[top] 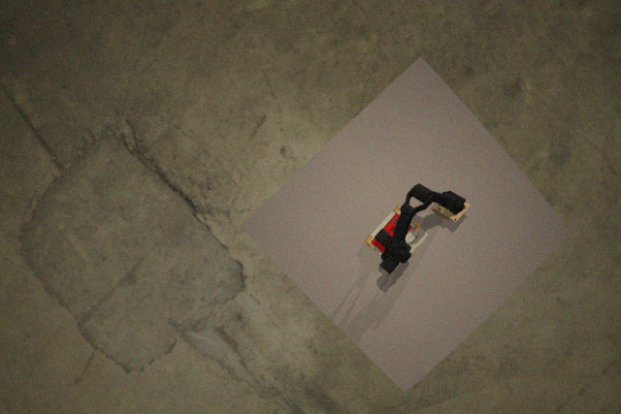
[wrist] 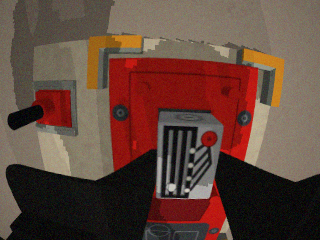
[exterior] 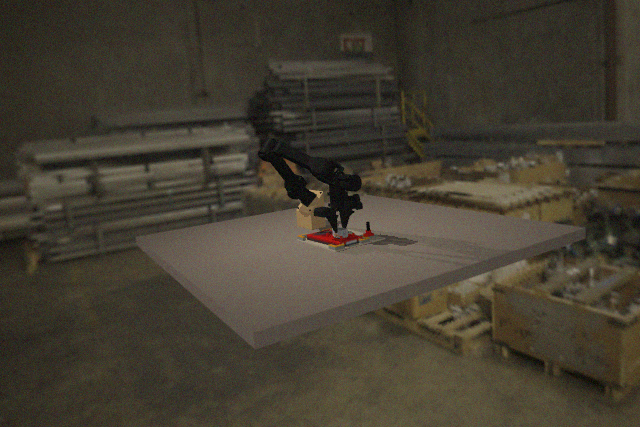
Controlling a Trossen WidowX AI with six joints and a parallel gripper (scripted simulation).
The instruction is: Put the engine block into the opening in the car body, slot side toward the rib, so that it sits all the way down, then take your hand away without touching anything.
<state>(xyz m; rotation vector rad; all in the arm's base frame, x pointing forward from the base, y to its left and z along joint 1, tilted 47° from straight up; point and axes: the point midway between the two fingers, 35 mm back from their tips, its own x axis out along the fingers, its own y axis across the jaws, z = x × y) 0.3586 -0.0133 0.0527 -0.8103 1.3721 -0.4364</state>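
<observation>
Now: the grey engine block 1 cm below my gripper tip. From my gripper tip the other things lie so: cream base plate: 4 cm behind, 1 cm to the left, 3 cm below.
</observation>
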